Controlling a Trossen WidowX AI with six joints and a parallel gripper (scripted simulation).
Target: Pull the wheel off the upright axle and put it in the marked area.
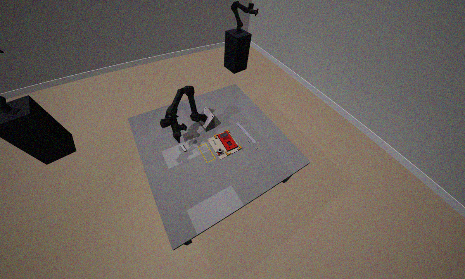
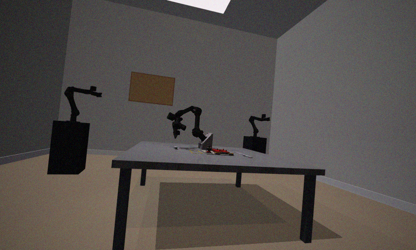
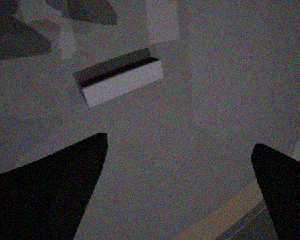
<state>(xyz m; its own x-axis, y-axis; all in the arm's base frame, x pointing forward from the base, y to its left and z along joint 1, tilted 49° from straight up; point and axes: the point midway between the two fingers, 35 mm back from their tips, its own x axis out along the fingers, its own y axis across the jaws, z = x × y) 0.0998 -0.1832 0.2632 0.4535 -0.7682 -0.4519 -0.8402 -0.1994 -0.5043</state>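
Right now the wheel is 24 cm ahead of my gripper tip, 25 cm to the left of it and 7 cm below it. Also, from my gripper tip: white block (1 cm ahead, 1 cm to the left, 10 cm below); axle (24 cm ahead, 25 cm to the left, 8 cm below); white strip (20 cm ahead, 60 cm to the left, 11 cm below).
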